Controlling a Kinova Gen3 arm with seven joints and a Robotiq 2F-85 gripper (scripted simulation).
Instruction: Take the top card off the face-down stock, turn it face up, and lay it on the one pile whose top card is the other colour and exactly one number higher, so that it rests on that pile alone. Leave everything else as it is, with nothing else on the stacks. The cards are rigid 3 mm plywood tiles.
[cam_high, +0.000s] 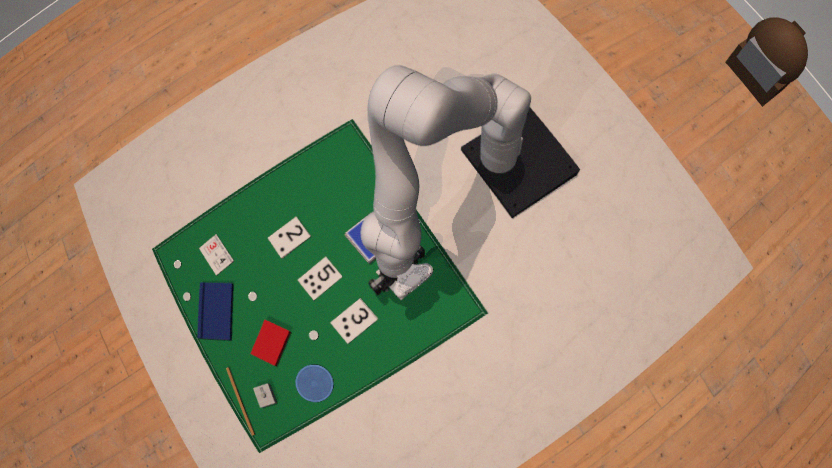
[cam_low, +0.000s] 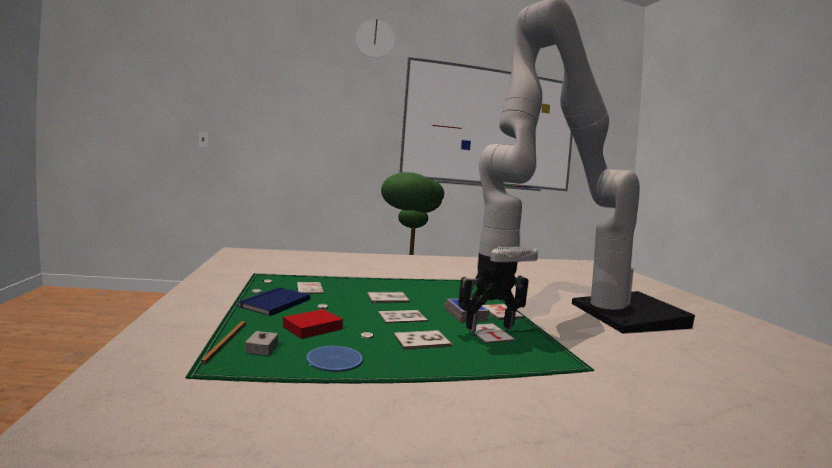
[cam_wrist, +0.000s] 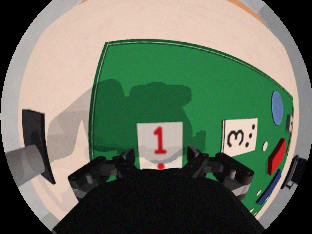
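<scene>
My hand is 20 mm above the card. Also, from my hand: green mat 180 mm ahead, 140 mm to the right, 30 mm below; red box 340 mm ahead, 60 mm to the right, 10 mm below; grey box 430 mm ahead, 30 mm to the left.
</scene>
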